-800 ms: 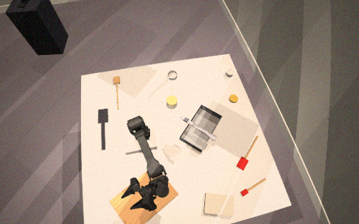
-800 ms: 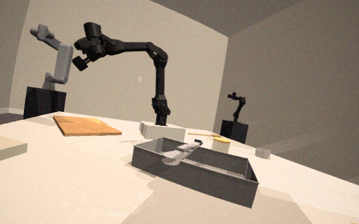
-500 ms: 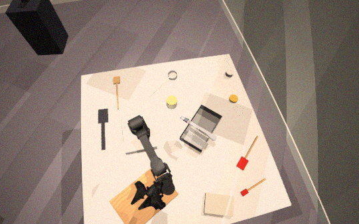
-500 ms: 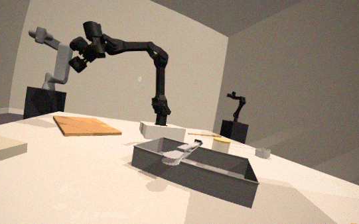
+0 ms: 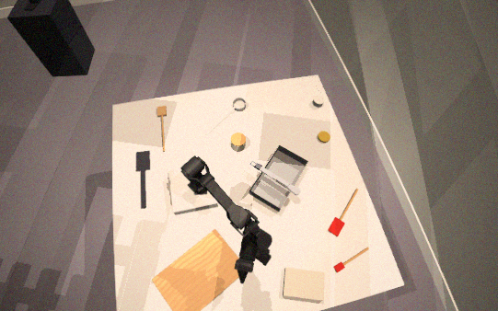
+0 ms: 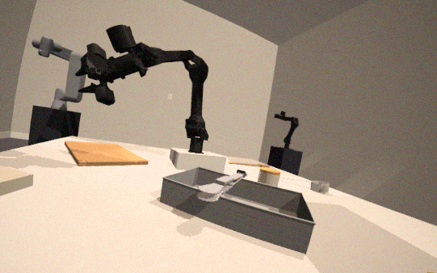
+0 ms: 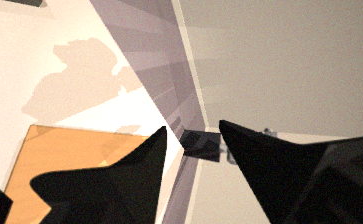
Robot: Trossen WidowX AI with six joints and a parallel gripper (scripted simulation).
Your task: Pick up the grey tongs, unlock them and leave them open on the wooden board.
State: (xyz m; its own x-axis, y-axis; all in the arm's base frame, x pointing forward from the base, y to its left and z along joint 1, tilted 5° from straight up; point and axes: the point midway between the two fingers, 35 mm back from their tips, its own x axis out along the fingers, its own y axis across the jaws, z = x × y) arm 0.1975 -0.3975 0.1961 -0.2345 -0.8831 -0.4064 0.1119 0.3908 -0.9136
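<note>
My gripper tip is now 22 cm short of the roasting tin, 49 cm to the right of it and 22 cm above it. The rest, counted from my gripper tip: black spatula 49 cm behind, 55 cm to the left, 25 cm below; wooden board 18 cm behind, 4 cm to the left, 24 cm below; pale board 28 cm ahead, 2 cm to the right, 24 cm below.
</note>
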